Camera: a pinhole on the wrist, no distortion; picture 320 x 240 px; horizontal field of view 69.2 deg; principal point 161.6 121.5 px. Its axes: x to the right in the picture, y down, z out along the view. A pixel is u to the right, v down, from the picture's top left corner.
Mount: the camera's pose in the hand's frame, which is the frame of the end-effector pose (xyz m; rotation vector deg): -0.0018 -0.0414 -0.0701 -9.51 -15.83 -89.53
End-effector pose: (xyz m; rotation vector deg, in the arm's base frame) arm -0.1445 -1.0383 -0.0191 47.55 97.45 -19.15
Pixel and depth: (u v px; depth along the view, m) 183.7 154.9 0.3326
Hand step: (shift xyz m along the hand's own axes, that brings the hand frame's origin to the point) 0.0227 0.0208 0.2607
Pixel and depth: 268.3 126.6 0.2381
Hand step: -0.0144 -0.0805 0.1888
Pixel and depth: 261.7 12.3 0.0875
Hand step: -0.0494 -0.0536 0.0213
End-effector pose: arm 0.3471 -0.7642 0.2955 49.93 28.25 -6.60
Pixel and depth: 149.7 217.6 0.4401
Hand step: 0.1502 0.1036 0.3581
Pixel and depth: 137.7 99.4 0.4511
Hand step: -0.0750 0.1283 0.3462
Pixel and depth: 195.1 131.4 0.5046
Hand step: -0.0160 0.0289 0.4351
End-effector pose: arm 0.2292 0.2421 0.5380 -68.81 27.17 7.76
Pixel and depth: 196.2 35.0 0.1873
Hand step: -0.0847 -0.0166 0.1122
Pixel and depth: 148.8 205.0 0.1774
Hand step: 0.0499 0.0177 0.1016
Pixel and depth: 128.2 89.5 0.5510
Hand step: -0.1144 0.1874 0.4305
